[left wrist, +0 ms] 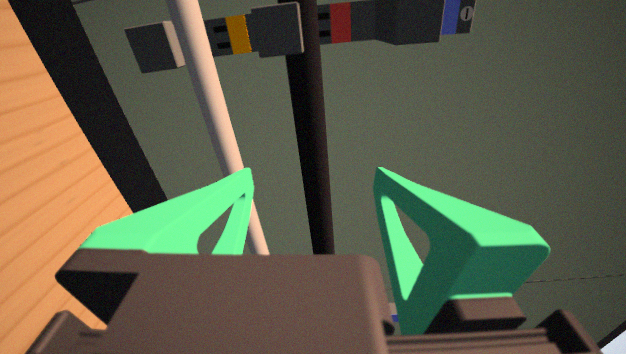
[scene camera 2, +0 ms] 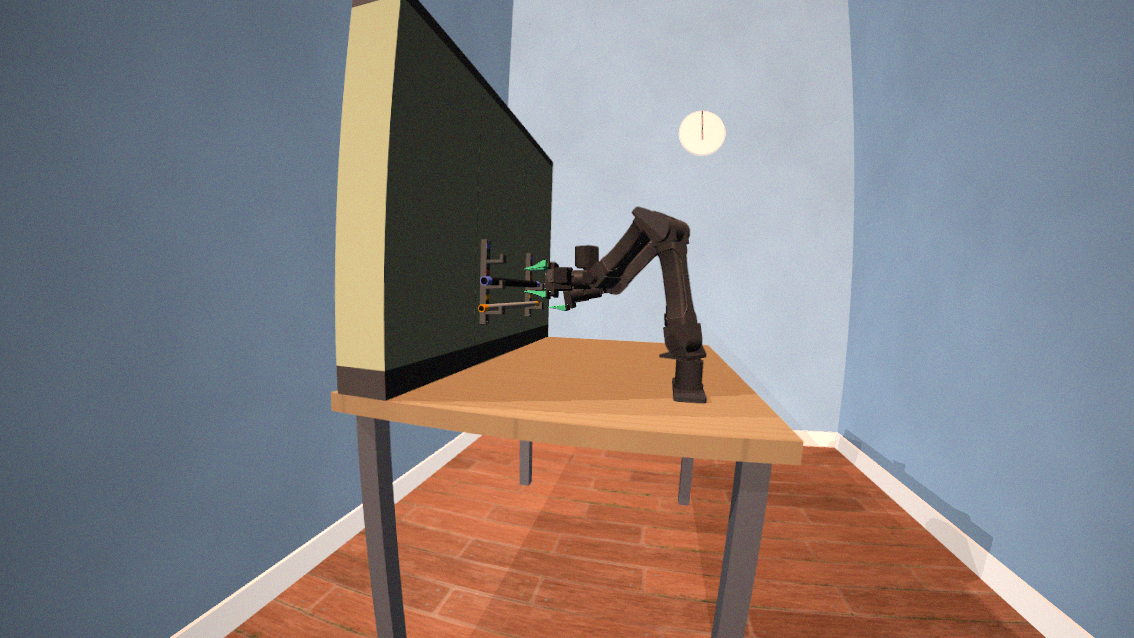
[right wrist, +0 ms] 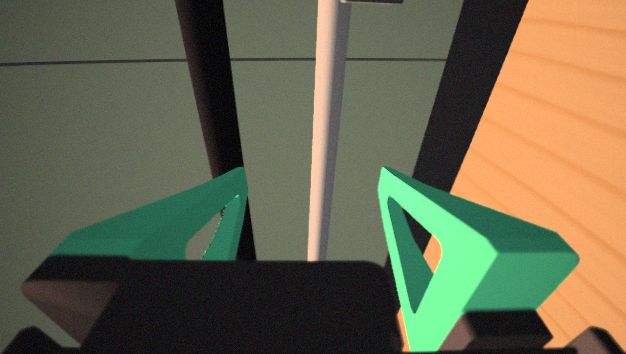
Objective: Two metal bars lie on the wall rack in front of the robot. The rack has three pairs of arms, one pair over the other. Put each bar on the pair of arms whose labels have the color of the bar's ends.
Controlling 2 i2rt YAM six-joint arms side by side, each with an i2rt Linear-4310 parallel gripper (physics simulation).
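Where they show: left gripper, fingertip midpoint: (left wrist: pixel 313 177) (scene camera 2: pixel 524 280); right gripper, fingertip midpoint: (right wrist: pixel 313 177); left arm's base, origin of the base link: (scene camera 2: pixel 687 391).
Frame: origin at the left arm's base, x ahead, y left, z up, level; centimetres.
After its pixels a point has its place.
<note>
The black bar with blue ends (scene camera 2: pixel 511 282) @[x 55.4, y -26.4, z 24.7 cm] (left wrist: pixel 309 125) @[x 55.2, y -19.8, z 24.8 cm] (right wrist: pixel 214 90) @[x 55.9, y -48.2, z 24.5 cm] lies on the middle arms of the rack (scene camera 2: pixel 484 255) @[x 58.1, y -11.9, z 32.2 cm] (left wrist: pixel 364 22) @[x 57.5, y -13.3, z 29.2 cm], by the red label (left wrist: pixel 341 22) @[x 57.4, y -13.2, z 27.6 cm]. The pale bar with orange ends (scene camera 2: pixel 511 305) @[x 55.9, y -28.1, z 17.2 cm] (left wrist: pixel 216 110) @[x 55.8, y -18.2, z 17.5 cm] (right wrist: pixel 327 100) @[x 56.4, y -47.2, z 17.3 cm] lies on the lowest arms, by the orange label (left wrist: pixel 239 34) @[x 57.5, y -13.2, z 20.1 cm]. The blue label (left wrist: pixel 451 16) @[x 57.5, y -13.3, z 35.3 cm] marks the empty top arm (left wrist: pixel 412 22) @[x 52.3, y -13.6, z 31.0 cm]. My left gripper (scene camera 2: pixel 526 280) @[x 48.5, y -20.4, z 25.3 cm] (left wrist: pixel 313 177) @[x 48.5, y -20.4, z 25.3 cm] is open, with the black bar in line between its fingertips. My right gripper (right wrist: pixel 313 177) @[x 49.4, y -46.0, z 19.6 cm] is open, with the pale bar in line between its fingertips; it is partly hidden in the scene view.
The dark green board (scene camera 2: pixel 467 158) @[x 59.2, y -1.7, z 57.8 cm] stands upright behind the rack, with a black strip (left wrist: pixel 90 100) @[x 59.6, y -16.8, z 3.0 cm] (right wrist: pixel 460 85) @[x 60.3, y -46.8, z 3.8 cm] along its foot. The wooden table (scene camera 2: pixel 586 396) @[x 21.8, y 11.8, z 0.0 cm] (left wrist: pixel 45 150) @[x 55.3, y -20.0, z 0.0 cm] (right wrist: pixel 560 125) @[x 53.1, y -46.2, z 0.0 cm] lies below. The two grippers are close together, the left one nearer the scene camera.
</note>
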